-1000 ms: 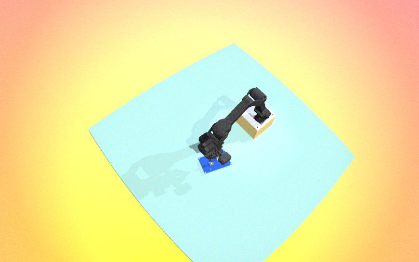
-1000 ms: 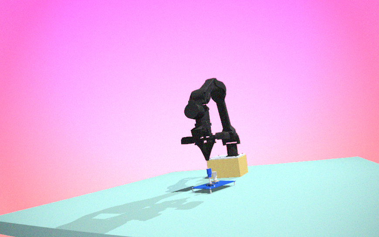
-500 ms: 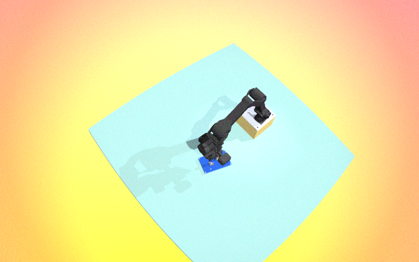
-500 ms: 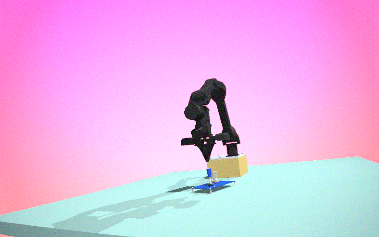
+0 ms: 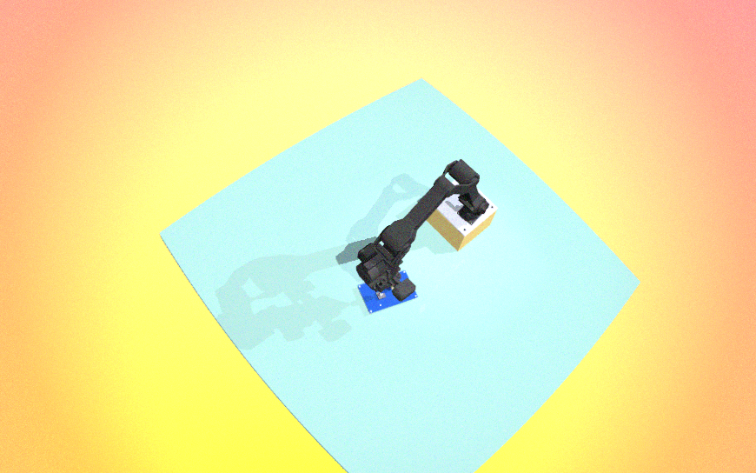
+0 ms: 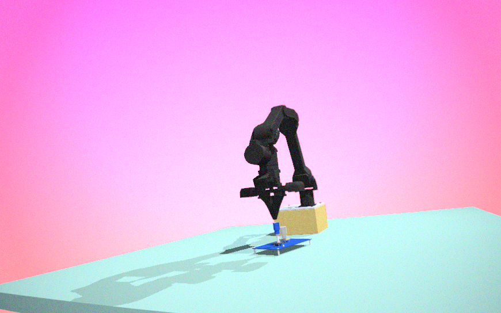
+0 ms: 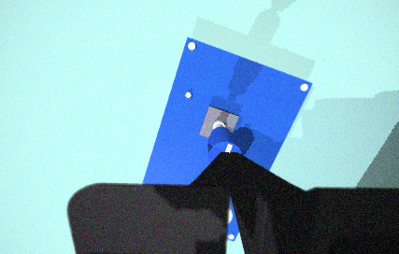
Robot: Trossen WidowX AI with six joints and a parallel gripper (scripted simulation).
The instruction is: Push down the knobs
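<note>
The blue knob lies 20 mm below my gripper tip. From my gripper tip the other things lie so: white knob (50 mm behind, 10 mm to the left, 40 mm below).
</note>
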